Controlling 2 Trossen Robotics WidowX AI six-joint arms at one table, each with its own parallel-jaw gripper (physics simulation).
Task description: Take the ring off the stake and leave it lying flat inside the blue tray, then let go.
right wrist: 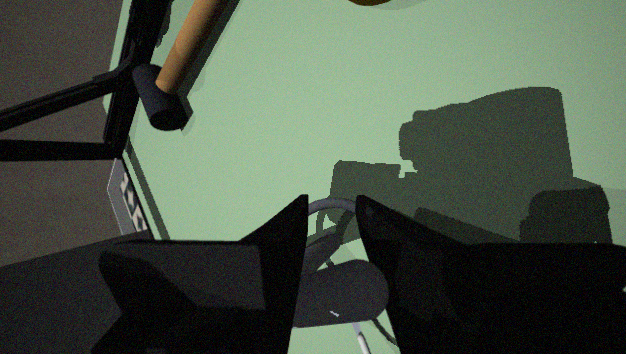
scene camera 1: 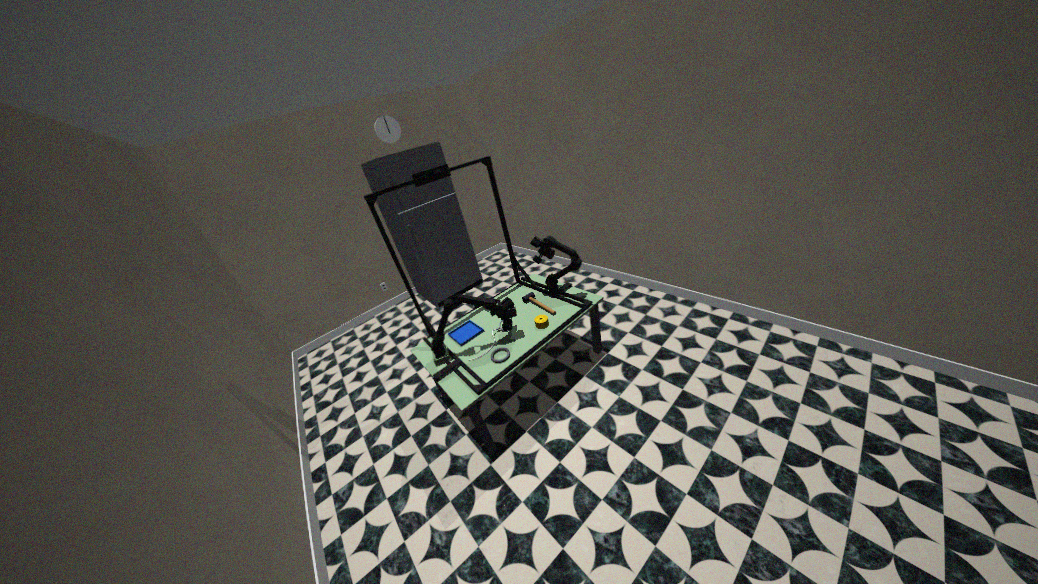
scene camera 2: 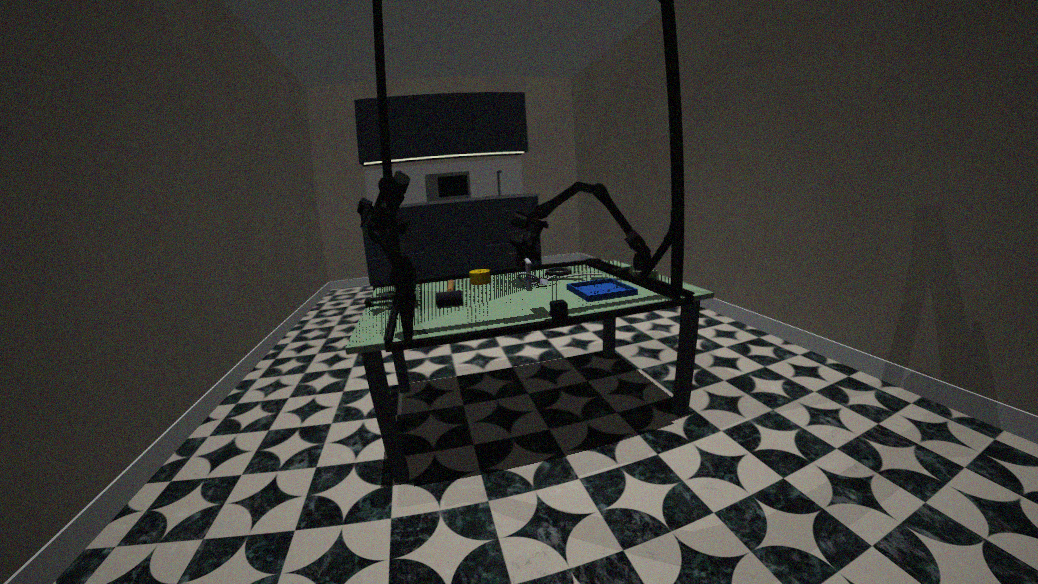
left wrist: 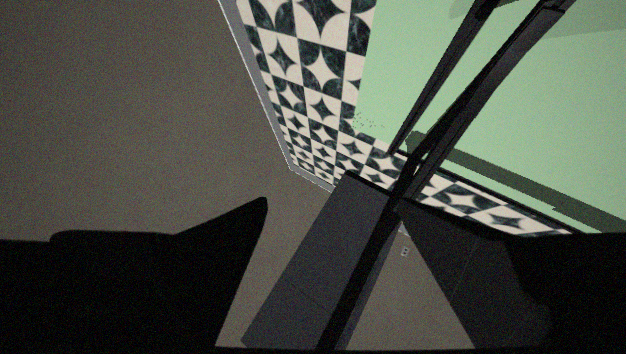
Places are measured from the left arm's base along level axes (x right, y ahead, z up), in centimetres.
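Where they show: left gripper, between the fingertips: (scene camera 1: 541, 254) (scene camera 2: 373, 232) (left wrist: 332, 203); right gripper, between the fingertips: (right wrist: 332, 202) (scene camera 1: 512, 320) (scene camera 2: 518, 266); left arm's base, origin of its link: (scene camera 1: 554, 292); right arm's base, origin of its link: (scene camera 1: 440, 353) (scene camera 2: 642, 268).
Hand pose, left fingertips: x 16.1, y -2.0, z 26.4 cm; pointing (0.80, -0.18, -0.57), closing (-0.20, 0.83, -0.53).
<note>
Things, the pixels of their top centre, and the offset from my left fingertips. "*": a spot on its surface instead. Level surfaces: height alone.
- green table, height of its surface: dz -28.4 cm
- grey ring, a spot on its surface: (right wrist: 327, 204) * dz -24.5, dx -32.1, dy +44.7 cm
- grey stake, centre of its top: (right wrist: 247, 321) (scene camera 2: 527, 258) dz -16.9, dx -30.0, dy +48.4 cm
- blue tray, centre of its top: (scene camera 2: 601, 285) (scene camera 1: 465, 331) dz -26.1, dx -16.7, dy +75.1 cm
- hammer, centre of its top: (right wrist: 175, 4) (scene camera 2: 449, 283) (scene camera 1: 539, 300) dz -23.4, dx -22.7, dy +18.3 cm
- yellow roll, centre of its top: (scene camera 2: 479, 271) (scene camera 1: 541, 318) dz -23.4, dx -42.8, dy +27.2 cm
In the right wrist view my right gripper (right wrist: 332, 202) (scene camera 1: 509, 320) (scene camera 2: 528, 252) is low over the green table (right wrist: 311, 105), its fingers closed narrowly on the rim of the grey ring (right wrist: 327, 204). The grey stake (right wrist: 340, 291) (scene camera 2: 528, 268) shows its rounded end just below the fingers, and the ring is still around it. The blue tray (scene camera 1: 466, 333) (scene camera 2: 600, 287) lies empty beside the stake. My left gripper (scene camera 1: 542, 246) (scene camera 2: 386, 191) is open and empty. It is raised high at the other end of the table, and its wrist view faces the floor and wall.
A hammer (scene camera 1: 540, 303) (scene camera 2: 448, 297) (right wrist: 167, 84) and a yellow roll (scene camera 1: 541, 320) (scene camera 2: 480, 276) lie mid-table. A dark ring-shaped object (scene camera 1: 499, 355) (scene camera 2: 558, 307) sits near the table's edge. A black frame (scene camera 1: 496, 191) and a dark panel stand behind.
</note>
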